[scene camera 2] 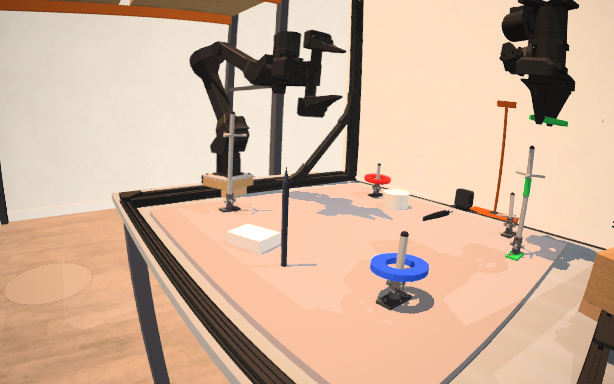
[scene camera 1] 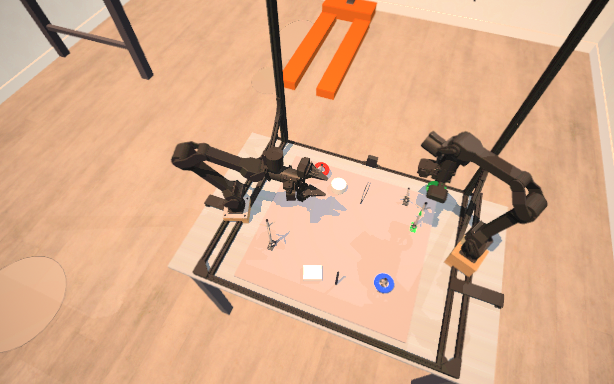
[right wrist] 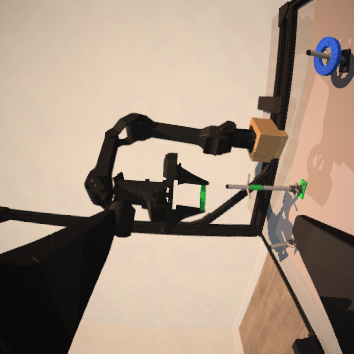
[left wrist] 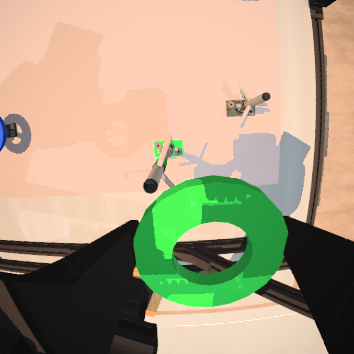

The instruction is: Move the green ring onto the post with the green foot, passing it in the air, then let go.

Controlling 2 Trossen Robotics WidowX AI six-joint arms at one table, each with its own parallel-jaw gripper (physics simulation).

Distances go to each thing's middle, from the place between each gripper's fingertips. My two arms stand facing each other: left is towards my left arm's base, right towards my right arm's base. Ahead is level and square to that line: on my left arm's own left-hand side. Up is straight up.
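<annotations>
From my left hand: green ring (left wrist: pixel 194 201), 1 cm to the left, 1 cm above; white block (scene camera 2: pixel 250 237), 32 cm ahead, 37 cm to the right, 22 cm below; blue ring (scene camera 2: pixel 419 270), 31 cm ahead, 11 cm to the right, 19 cm below. Post with green foot (left wrist: pixel 150 184): my left hand 4 cm short of it, 2 cm to the left of it, 13 cm above it.
From my right hand: green ring, 12 cm behind, 37 cm to the left, 5 cm below; blue ring, 19 cm ahead, 26 cm to the left, 24 cm below; post with green foot, 8 cm behind, 35 cm to the left, 19 cm below; white block in sight, 20 cm ahead, 28 cm below.
</annotations>
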